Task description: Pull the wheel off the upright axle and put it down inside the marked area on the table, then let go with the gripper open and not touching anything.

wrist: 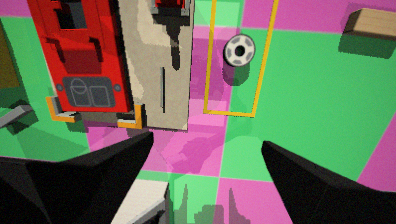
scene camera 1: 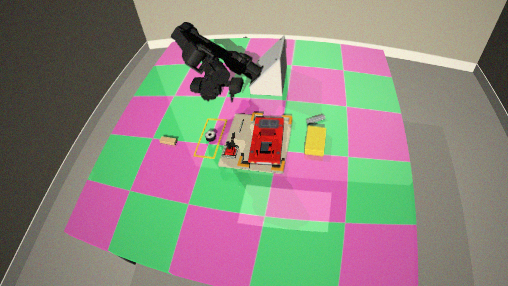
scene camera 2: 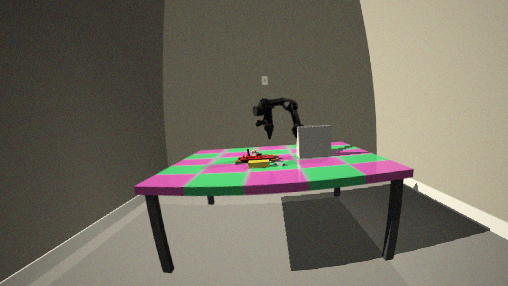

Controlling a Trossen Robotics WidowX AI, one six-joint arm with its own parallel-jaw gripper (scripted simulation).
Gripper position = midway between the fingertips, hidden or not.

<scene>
My gripper (scene camera 1: 220,101) is open, holding nothing. Also in view: a wheel (wrist: 243,41).
My gripper shows as well in the wrist view (wrist: 207,141).
</scene>
